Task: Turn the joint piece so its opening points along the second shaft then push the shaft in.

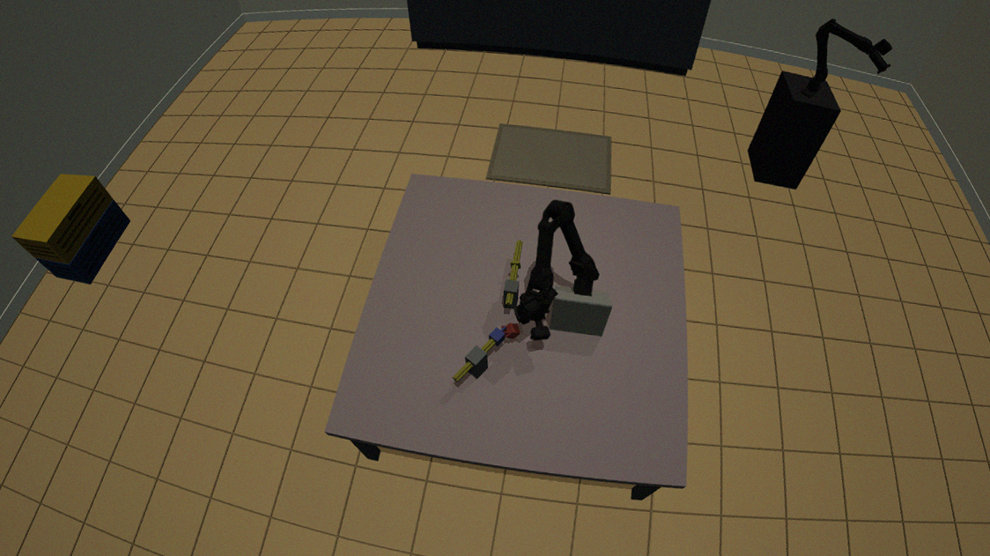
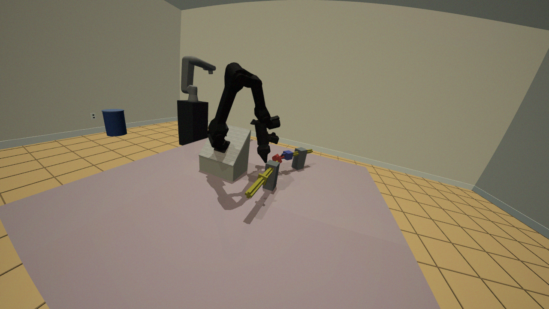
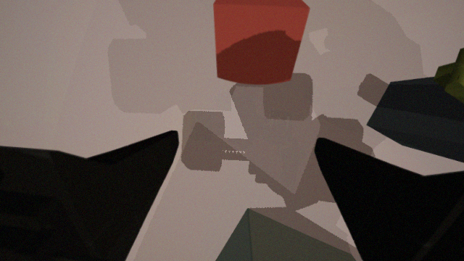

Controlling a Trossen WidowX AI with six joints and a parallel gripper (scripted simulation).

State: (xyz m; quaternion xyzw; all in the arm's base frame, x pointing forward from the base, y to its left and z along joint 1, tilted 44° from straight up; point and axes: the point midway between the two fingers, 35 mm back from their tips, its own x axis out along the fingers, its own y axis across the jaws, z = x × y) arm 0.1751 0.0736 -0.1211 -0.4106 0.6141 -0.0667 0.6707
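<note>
Right now the red joint piece is 60 mm ahead of my gripper tip, 30 mm to the left of it and 10 mm above it.
</note>
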